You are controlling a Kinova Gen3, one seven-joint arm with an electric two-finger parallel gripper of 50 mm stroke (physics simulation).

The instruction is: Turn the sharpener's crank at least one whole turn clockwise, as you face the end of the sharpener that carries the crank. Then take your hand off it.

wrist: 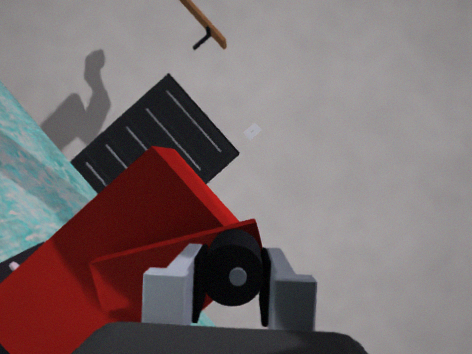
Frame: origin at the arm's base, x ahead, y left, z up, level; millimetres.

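Seen in the pictures: gripper, between the fingertips: (233,272).
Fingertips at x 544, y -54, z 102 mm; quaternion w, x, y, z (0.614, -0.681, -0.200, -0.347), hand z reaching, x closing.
Offsets run from my fingertips to a thing's top centre. "spot": to the spot under its first point. Level surfaces: height alone.
The sharpener's red body {spot: 41 mm back, 39 mm left, 24 mm down} (127,215) fills the lower left of the wrist view. A flat red crank arm (165,252) lies across its end face, at an angle to the body's edges. The crank's round black knob {5 mm back, 7 mm right, 15 mm up} (233,287), with a grey pin at its centre, stands at the arm's right end. My gripper (233,272) is shut on this knob, with one finger on each side of it. The lower part of the body and part of the arm are hidden behind the gripper.
A black slatted panel (185,122) lies beyond the body. A teal patterned surface {121 mm down} (30,175) is at the left, with part of a dark base {spot: 55 mm back, 137 mm left, 113 mm down} (31,254) on it. A wooden bar with black hooks (217,37) is at the top, and a small white plate (253,131) right of the panel.
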